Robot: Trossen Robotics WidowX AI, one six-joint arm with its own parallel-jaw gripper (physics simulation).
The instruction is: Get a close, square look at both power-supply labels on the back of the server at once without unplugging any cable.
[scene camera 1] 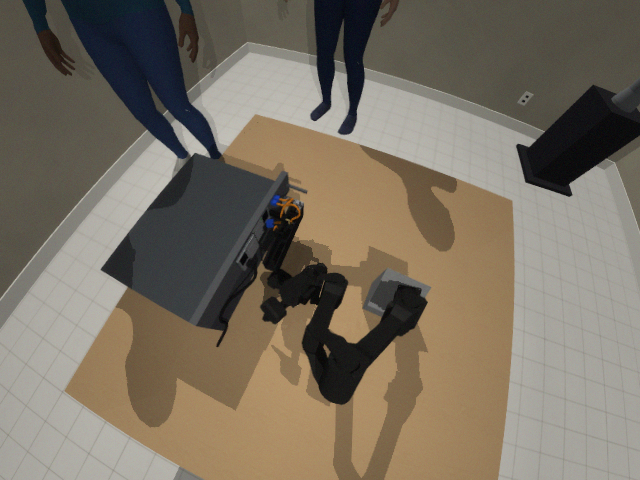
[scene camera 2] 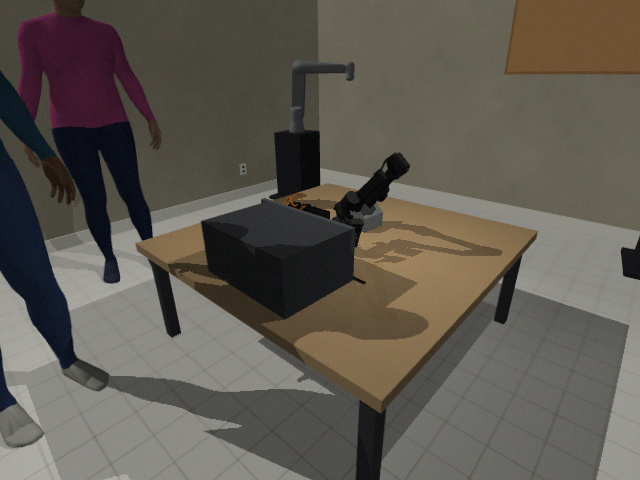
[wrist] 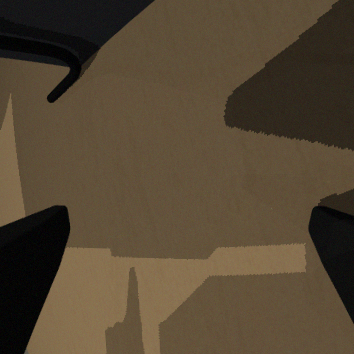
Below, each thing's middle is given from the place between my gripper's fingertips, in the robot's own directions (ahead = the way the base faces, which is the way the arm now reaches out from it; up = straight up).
Labels:
My hand is 10 mm short of the black block point(scene camera 1: 284, 235), 210 mm to the left of it and 130 mm below it.

